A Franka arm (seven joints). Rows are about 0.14 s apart.
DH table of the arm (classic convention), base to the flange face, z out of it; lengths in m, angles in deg. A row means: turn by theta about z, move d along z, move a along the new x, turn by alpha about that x. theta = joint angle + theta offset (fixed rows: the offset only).
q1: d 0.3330  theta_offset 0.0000  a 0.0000  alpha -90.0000
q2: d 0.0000  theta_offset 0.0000  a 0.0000  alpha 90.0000
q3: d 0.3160  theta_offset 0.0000  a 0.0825  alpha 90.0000
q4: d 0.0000  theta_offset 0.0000  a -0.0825  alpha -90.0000
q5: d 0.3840  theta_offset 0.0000  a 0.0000  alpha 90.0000
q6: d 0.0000  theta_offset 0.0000  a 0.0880  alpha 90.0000
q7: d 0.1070  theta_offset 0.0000  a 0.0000  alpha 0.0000
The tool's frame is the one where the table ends.
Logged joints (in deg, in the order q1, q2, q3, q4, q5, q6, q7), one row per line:
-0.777, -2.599, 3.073, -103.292, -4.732, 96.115, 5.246
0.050, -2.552, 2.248, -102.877, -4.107, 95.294, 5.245
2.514, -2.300, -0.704, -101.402, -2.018, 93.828, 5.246
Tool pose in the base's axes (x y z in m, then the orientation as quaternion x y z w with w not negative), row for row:
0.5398, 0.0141, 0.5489, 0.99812, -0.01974, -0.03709, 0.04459
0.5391, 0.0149, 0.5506, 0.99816, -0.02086, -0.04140, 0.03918
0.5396, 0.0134, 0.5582, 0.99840, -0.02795, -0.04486, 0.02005
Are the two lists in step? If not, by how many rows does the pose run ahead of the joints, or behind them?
They are in step.
